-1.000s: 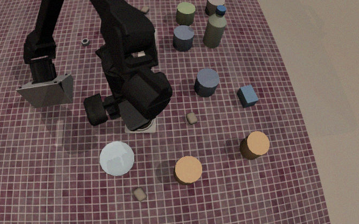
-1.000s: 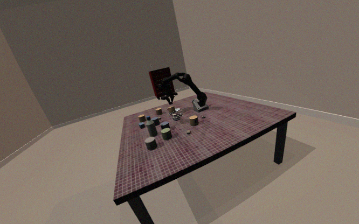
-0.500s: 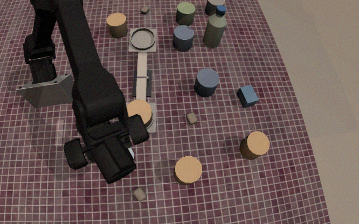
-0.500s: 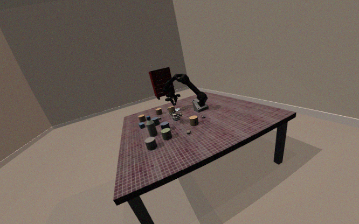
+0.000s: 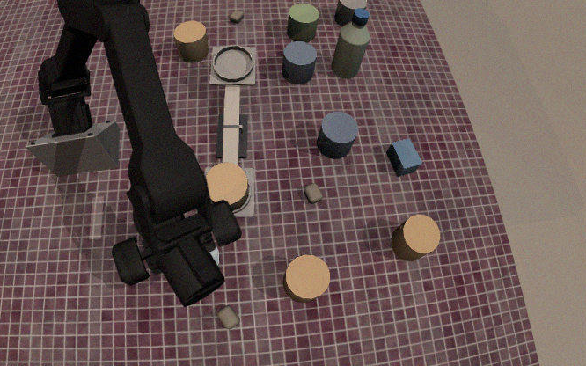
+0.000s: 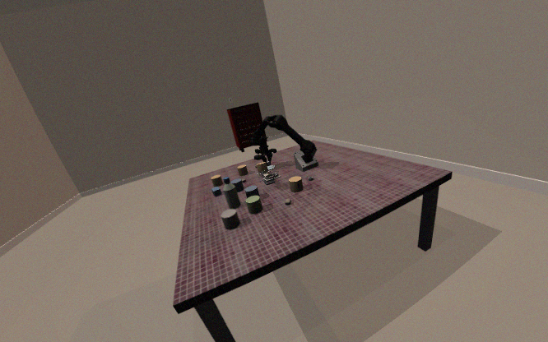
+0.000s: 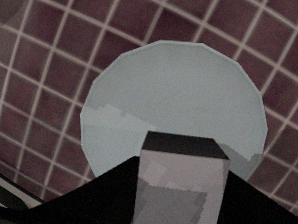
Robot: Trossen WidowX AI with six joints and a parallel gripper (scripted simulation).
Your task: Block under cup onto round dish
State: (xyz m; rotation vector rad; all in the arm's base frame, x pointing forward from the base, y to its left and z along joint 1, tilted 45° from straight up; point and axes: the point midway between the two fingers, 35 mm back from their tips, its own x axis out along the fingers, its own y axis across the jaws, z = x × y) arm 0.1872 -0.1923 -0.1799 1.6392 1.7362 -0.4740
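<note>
My gripper tip is 10 mm below the grey block. From my gripper tip the other things lie so: nut 70 mm behind, 440 mm to the left, 30 mm below; round pale dish 30 mm below; blue cube 440 mm ahead, 110 mm to the left, 10 mm below.
</note>
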